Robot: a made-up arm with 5 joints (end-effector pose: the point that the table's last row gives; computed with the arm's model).
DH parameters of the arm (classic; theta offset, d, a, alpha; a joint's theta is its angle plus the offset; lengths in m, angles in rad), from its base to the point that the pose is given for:
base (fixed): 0 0 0.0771 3.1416
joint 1: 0 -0.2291 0.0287 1.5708
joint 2: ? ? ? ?
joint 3: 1.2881 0 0.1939 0
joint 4: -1.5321 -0.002 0 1.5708
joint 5: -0.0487 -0.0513 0 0
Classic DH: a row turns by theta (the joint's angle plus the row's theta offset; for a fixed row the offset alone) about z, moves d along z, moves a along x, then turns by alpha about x.
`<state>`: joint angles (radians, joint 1 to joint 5).
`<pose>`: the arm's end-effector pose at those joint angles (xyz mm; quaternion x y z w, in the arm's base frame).
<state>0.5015 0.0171 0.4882 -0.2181 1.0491</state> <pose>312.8 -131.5 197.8 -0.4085 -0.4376 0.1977 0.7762</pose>
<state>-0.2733 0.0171 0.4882 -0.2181 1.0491</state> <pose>337.5 70.9 197.8 -0.2129 -0.5595 0.4763 0.6440</pose>
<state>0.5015 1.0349 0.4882 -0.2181 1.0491</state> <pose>189.0 -63.6 7.4 -0.0904 -0.0969 0.2447 0.9605</pose>
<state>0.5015 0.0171 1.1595 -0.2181 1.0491</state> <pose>215.0 -77.9 81.5 -0.2056 -0.2203 0.2354 0.9240</pose>
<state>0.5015 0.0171 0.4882 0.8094 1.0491</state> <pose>281.0 -114.1 162.7 -0.0871 -0.0934 0.2448 0.9611</pose>
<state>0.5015 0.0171 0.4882 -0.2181 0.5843</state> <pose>312.8 -131.5 197.8 -0.2967 -0.5199 0.0137 0.8009</pose>
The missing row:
joint 2: -1.3268 0 0.0729 0
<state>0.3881 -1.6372 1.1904 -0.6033 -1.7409</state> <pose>218.9 -60.1 377.0 0.6231 -0.7386 -0.2281 0.1193</pose>
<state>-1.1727 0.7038 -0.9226 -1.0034 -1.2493</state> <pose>192.5 269.2 369.2 0.9300 -0.3242 -0.0109 0.1731</pose>
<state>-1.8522 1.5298 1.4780 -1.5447 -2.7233</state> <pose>102.7 -81.5 130.1 0.0397 0.0363 -0.4432 0.8948</pose>
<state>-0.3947 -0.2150 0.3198 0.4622 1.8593</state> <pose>324.9 101.0 261.6 -0.3128 -0.3655 0.7823 0.3956</pose>
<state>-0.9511 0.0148 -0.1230 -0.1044 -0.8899</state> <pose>246.8 234.4 338.8 0.6306 -0.4559 0.0039 0.6281</pose>
